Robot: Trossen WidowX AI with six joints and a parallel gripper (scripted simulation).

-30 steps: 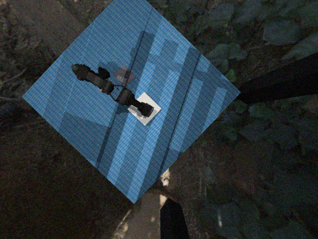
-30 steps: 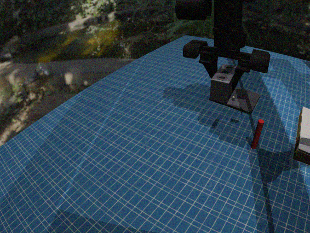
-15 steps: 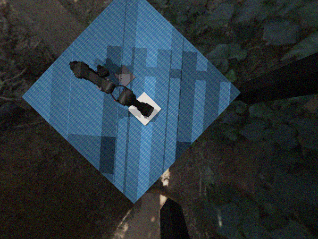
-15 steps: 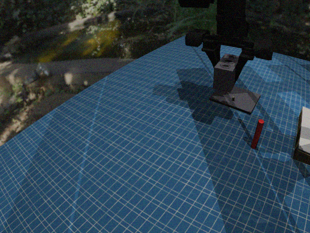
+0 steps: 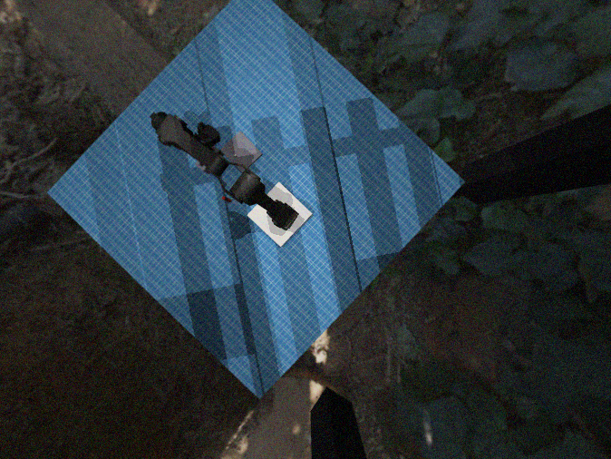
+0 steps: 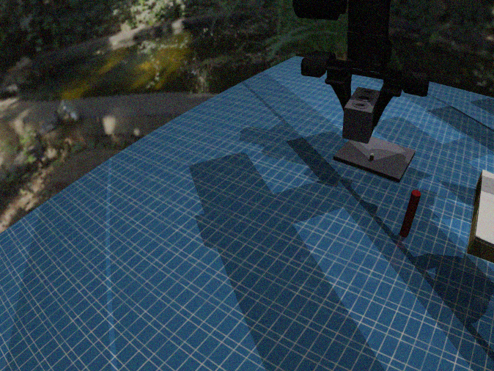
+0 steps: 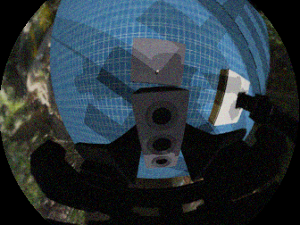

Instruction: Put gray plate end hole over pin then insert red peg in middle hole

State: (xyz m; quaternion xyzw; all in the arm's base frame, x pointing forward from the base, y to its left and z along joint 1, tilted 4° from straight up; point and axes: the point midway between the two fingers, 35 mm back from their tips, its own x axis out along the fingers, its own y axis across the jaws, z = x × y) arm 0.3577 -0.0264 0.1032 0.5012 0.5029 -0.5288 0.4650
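Right now the dark square base is 2 cm behind my gripper tip, 9 cm to the right of it and 11 cm below it. The rest, counted from my gripper tip: gray plate: 3 cm above; red peg: 10 cm behind, 10 cm to the left, 8 cm below.
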